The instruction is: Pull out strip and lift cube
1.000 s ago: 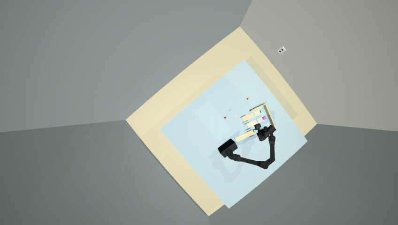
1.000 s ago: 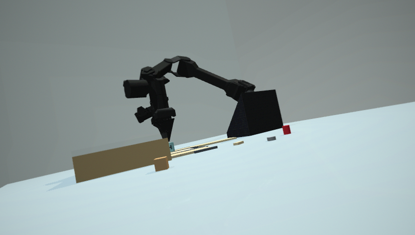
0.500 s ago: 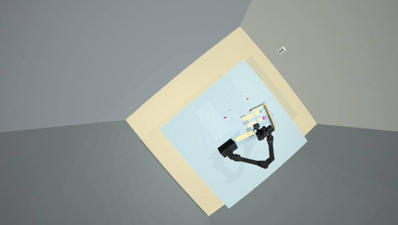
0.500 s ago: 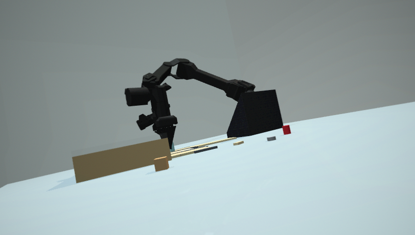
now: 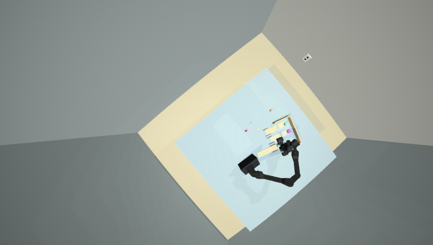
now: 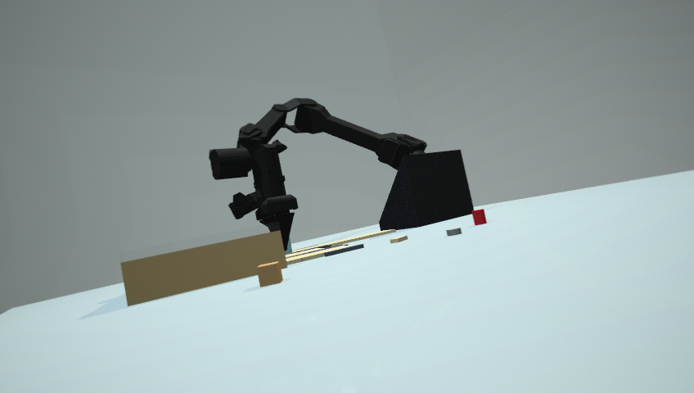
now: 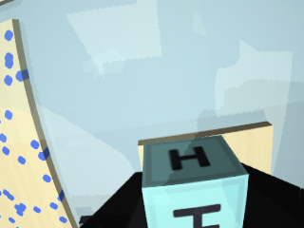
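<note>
My gripper tip is now 110 mm past the strip, 30 mm to the right of it and 10 mm above it. From my gripper tip the other things lie so: grey piece (60 mm behind, 370 mm to the left, 10 mm below); red cylinder (160 mm behind, 350 mm to the left); orange block (190 mm ahead, 330 mm to the left).
</note>
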